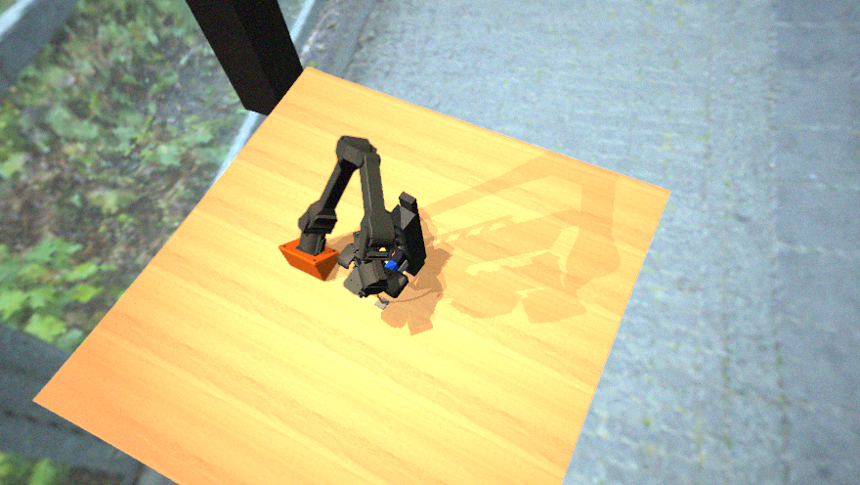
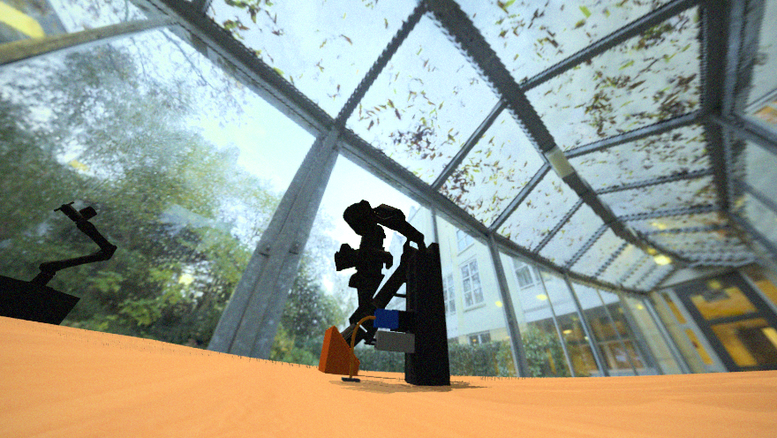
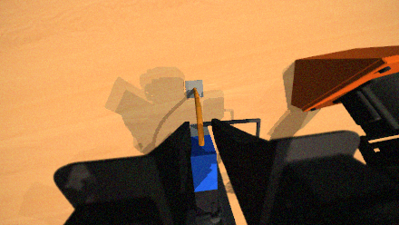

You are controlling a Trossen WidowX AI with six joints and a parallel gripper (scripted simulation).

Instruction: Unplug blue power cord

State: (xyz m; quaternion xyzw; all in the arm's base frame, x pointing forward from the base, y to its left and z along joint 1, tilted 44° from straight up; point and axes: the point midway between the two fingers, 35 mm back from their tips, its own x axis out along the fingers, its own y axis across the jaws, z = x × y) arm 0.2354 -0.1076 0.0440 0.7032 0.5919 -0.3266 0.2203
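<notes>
The blue plug lies 70 mm to the left of my gripper tip and 10 mm ahead of it. Also, from my gripper tip: black power strip 140 mm to the left, 30 mm ahead, 10 mm above.
</notes>
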